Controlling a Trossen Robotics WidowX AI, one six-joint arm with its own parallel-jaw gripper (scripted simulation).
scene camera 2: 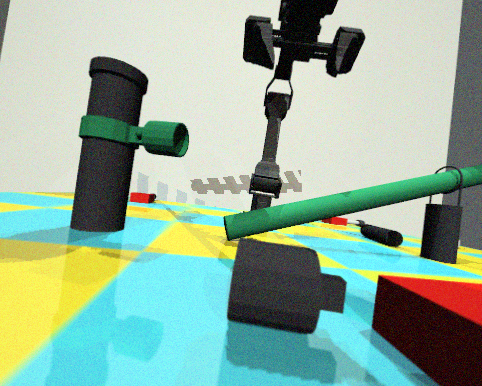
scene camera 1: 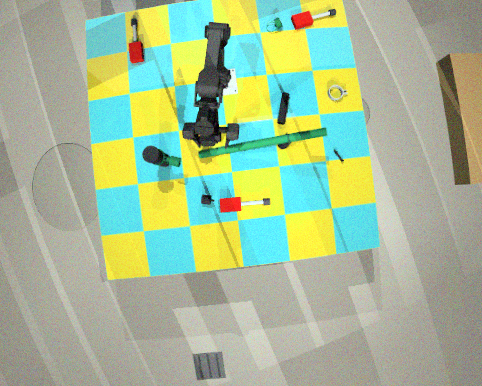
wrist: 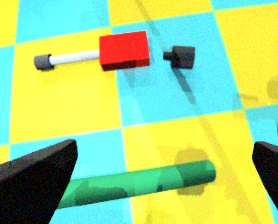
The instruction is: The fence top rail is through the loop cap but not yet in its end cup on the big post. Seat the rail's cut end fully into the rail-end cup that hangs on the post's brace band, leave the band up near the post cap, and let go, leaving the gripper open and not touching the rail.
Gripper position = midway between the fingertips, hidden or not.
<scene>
The gripper (scene camera 2: 304, 70) is open, with nothing in its grasp. Also in view: a green top rail (scene camera 1: 308, 134), a red-handled tool (wrist: 126, 50) and a big dark post (scene camera 2: 105, 166).
The green top rail is seen too in the wrist view (wrist: 110, 187). The gripper is seen too in scene camera 1 (scene camera 1: 212, 148) and in the wrist view (wrist: 164, 149).
</scene>
